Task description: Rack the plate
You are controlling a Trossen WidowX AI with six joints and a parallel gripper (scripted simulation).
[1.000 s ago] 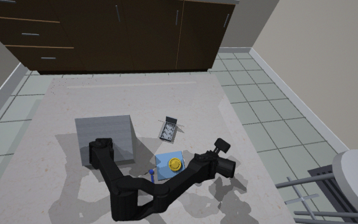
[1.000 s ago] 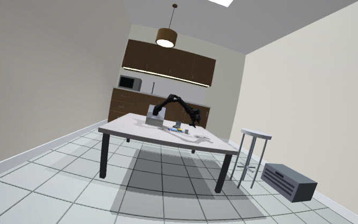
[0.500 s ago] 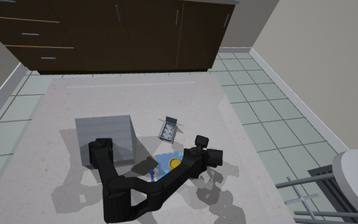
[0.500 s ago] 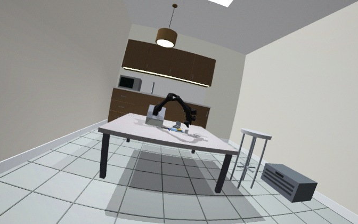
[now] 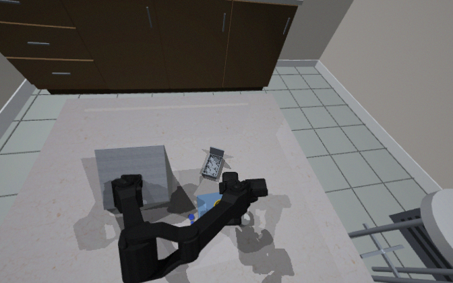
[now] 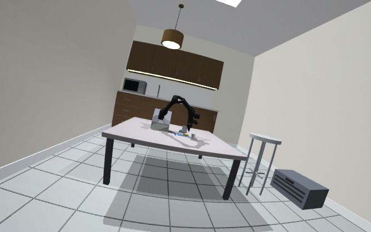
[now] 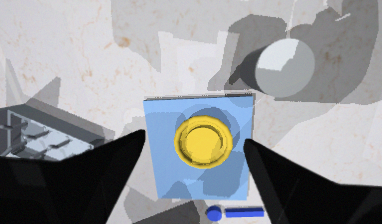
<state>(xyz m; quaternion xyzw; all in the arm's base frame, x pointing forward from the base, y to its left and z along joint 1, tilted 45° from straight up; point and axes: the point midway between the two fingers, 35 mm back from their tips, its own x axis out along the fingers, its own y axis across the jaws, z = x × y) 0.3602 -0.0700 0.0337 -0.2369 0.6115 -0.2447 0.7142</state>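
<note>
Right now the yellow plate is 5 cm below my gripper tip, 3 cm behind it and 1 cm to the right of it. Round my gripper tip: grey dish rack: 20 cm to the left, 5 cm behind, 4 cm below; white cup: 7 cm to the right, 6 cm ahead, 4 cm below; blue utensil: 15 cm behind, 6 cm below, 5 cm to the right.
</note>
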